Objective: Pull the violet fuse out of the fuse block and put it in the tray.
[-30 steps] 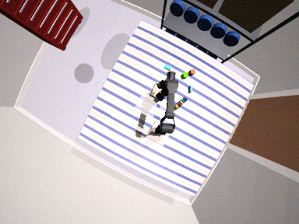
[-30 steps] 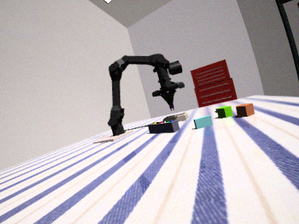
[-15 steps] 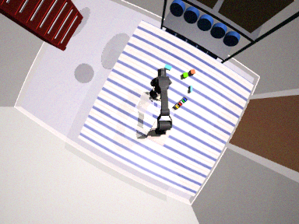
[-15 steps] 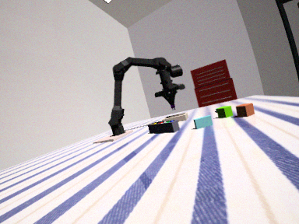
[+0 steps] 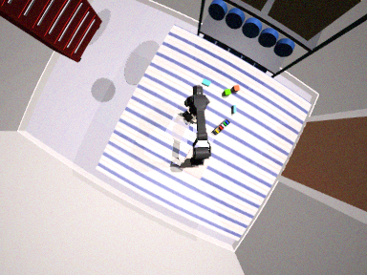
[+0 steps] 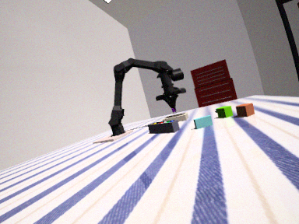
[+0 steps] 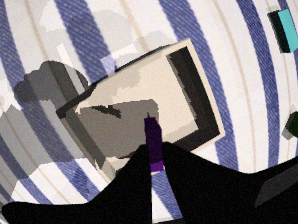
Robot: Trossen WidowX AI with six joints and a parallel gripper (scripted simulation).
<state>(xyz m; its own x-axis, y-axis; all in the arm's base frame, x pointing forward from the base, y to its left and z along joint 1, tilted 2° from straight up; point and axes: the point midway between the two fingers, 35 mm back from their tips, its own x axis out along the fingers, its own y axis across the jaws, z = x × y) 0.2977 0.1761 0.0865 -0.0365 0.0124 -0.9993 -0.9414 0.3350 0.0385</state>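
The violet fuse is 10 mm below my gripper tip. From my gripper tip the other things lie so: red fuse: 220 mm to the right, 50 mm below, 10 mm behind; yellow fuse: 210 mm to the right, 50 mm below, 50 mm behind; tray: 70 mm below.
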